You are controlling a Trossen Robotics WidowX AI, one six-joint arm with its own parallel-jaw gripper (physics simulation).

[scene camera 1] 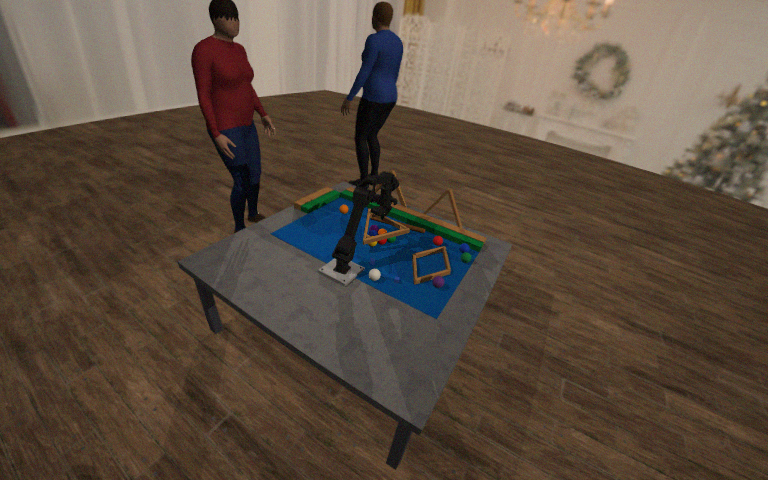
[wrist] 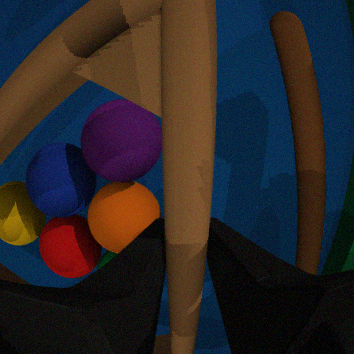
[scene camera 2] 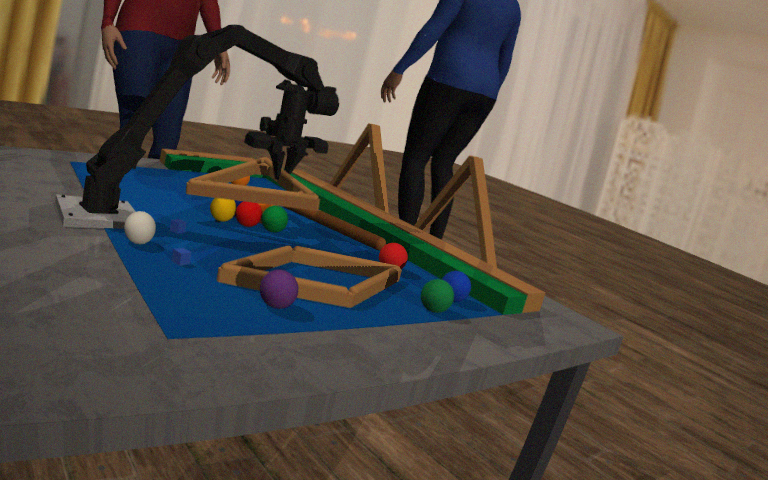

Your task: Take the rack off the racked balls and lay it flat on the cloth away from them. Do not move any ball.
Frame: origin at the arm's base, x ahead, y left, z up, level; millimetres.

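Seen in the pictures: gripper, fingertip midpoint: (scene camera 1: 383, 218) (wrist: 185, 226) (scene camera 2: 280, 179); arm's base, link origin: (scene camera 1: 342, 268) (scene camera 2: 98, 208).
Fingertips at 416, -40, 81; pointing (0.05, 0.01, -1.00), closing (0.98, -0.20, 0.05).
Note:
Offsets run from my fingertips to a thing's top centre, as dx, dy, dz. Level surfaces: height alone.
The triangular wooden rack (scene camera 1: 365, 227) (scene camera 2: 252, 195) (wrist: 189, 125) is raised above the racked balls, roughly level. My gripper (scene camera 1: 385, 215) (scene camera 2: 284, 173) (wrist: 185, 226) is shut on its rear bar. Beneath it, on the blue cloth {dz -95} (scene camera 1: 308, 226) (scene camera 2: 198, 319), sit the yellow ball {-143, +0, -39} (scene camera 2: 223, 209) (wrist: 19, 220), red ball {-101, -39, -39} (scene camera 2: 249, 213) (wrist: 70, 250), green ball {-60, -79, -39} (scene camera 2: 274, 219), purple ball {-30, +35, -39} (wrist: 121, 140), orange ball {-44, -22, -39} (wrist: 124, 214) and blue ball {-85, +18, -39} (wrist: 59, 180). In scene camera 2, the rack and front balls hide most of the rear ones.
A diamond frame {-159, -337, -66} (scene camera 1: 415, 269) (scene camera 2: 322, 293) lies nearby beside a purple ball {-301, -406, -39} (scene camera 2: 279, 288). A brown rod {+126, -56, -66} (scene camera 2: 351, 228) lies along the green cushion (scene camera 2: 396, 237). Also present are a white ball {-396, -119, -39} (scene camera 1: 374, 274), loose orange ball {+96, +294, -39} (scene camera 1: 344, 208), red ball {+51, -324, -39} (scene camera 1: 437, 240) and small blue cubes {-362, -220, -74} (scene camera 2: 181, 256).

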